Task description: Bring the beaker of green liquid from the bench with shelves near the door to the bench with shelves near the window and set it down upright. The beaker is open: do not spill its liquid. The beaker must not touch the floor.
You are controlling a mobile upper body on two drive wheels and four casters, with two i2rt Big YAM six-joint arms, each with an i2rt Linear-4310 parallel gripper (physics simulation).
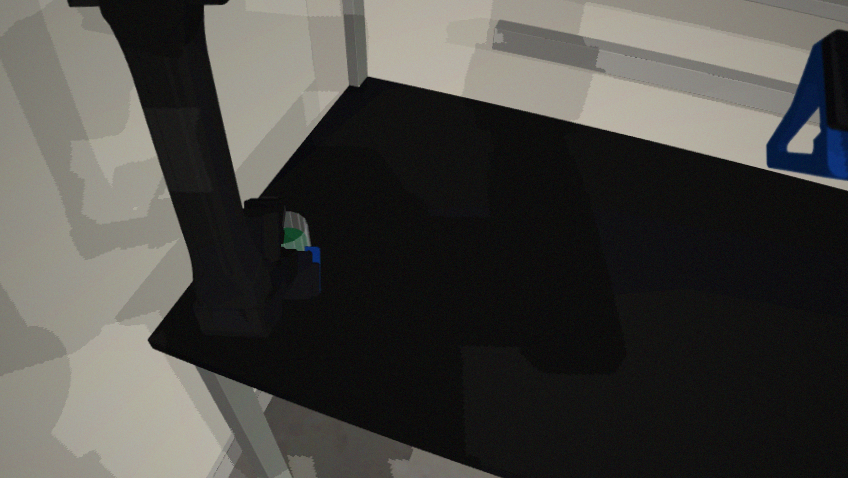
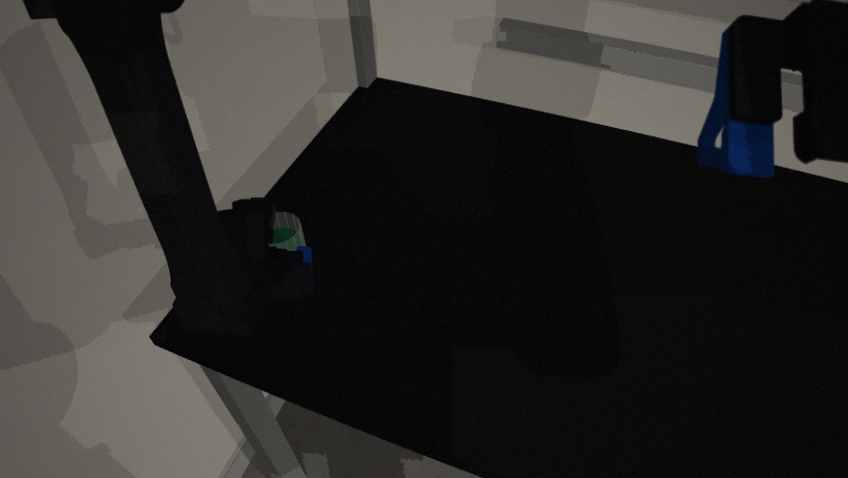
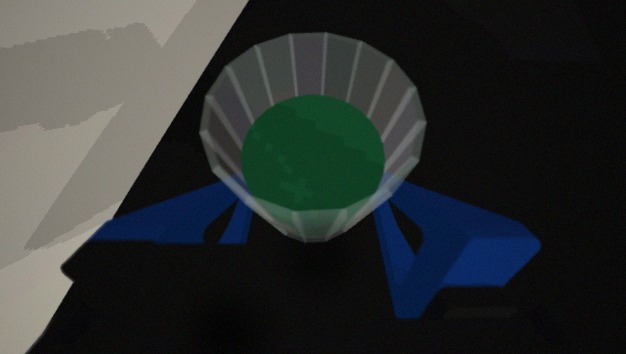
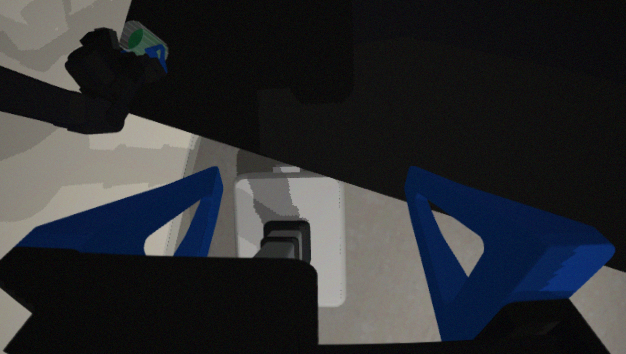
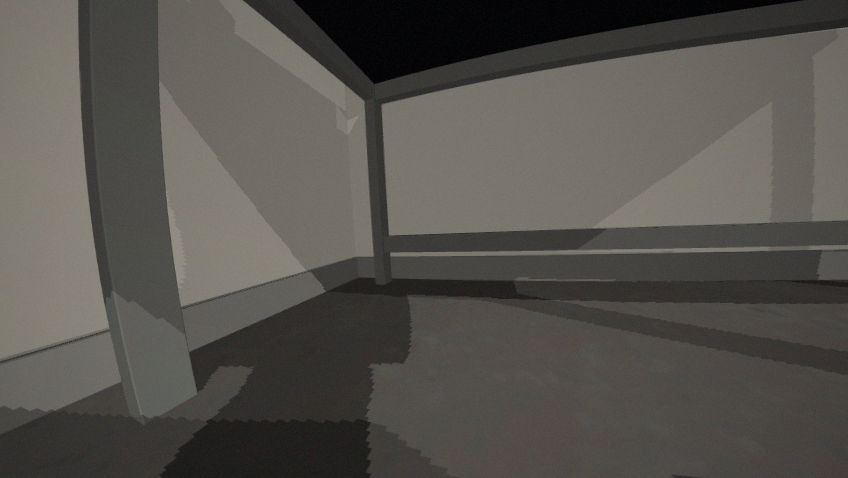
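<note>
A clear open beaker (image 1: pixel 295 237) (image 2: pixel 286 235) (image 3: pixel 312 155) (image 4: pixel 143 40) with green liquid is at the left end of a black bench top (image 1: pixel 415 267) (image 2: pixel 415 267) (image 4: pixel 450 100). It looks about upright, and its liquid stands below the rim. My left gripper (image 3: pixel 313 176) is shut on the beaker, with one blue finger on each side of it. Whether the beaker's base touches the bench top is hidden. My right gripper (image 4: pixel 313 177) is open and empty, in front of the bench's near edge. Shelves, door and window do not show.
A grey bench leg (image 1: pixel 240 415) (image 2: pixel 252 415) (image 5: pixel 139 237) stands under the near left corner. A grey rail (image 1: pixel 653 74) (image 5: pixel 653 237) runs behind. The wall (image 1: pixel 89 207) is close at the left. The white robot base (image 4: pixel 325 240) is below the right gripper.
</note>
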